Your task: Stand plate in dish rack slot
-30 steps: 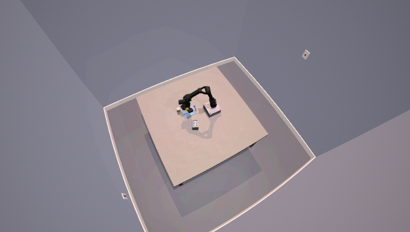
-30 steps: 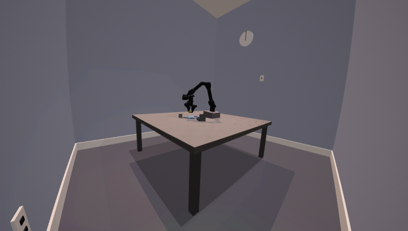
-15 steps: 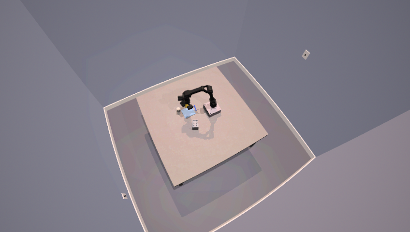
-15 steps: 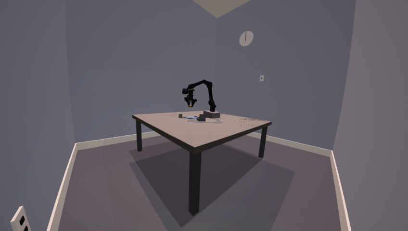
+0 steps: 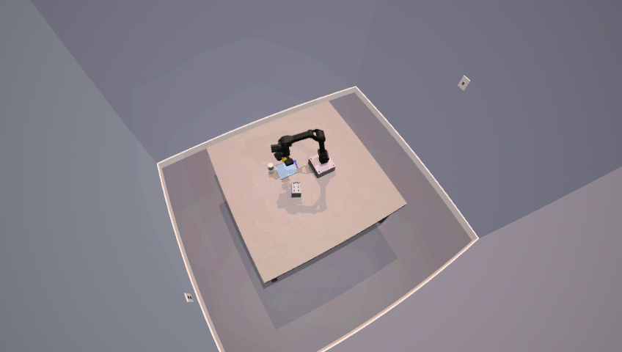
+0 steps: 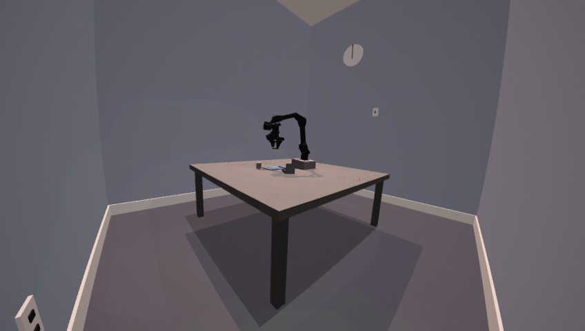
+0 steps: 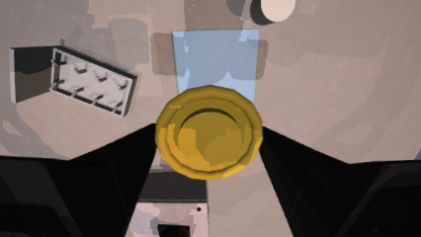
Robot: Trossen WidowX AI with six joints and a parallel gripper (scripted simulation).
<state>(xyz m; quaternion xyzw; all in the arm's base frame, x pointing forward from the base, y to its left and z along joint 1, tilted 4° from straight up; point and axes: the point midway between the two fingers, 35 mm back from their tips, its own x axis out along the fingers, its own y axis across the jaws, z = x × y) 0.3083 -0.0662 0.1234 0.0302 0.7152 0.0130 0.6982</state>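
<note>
My gripper tip is now 1 cm past the grey dish rack, 18 cm to the right of it and 15 cm above it. Also, from my gripper tip: yellow plate: 1 cm above; small white cup: 11 cm ahead, 9 cm to the right, 15 cm below; blue spoon: 10 cm behind, 5 cm to the right, 17 cm below.
</note>
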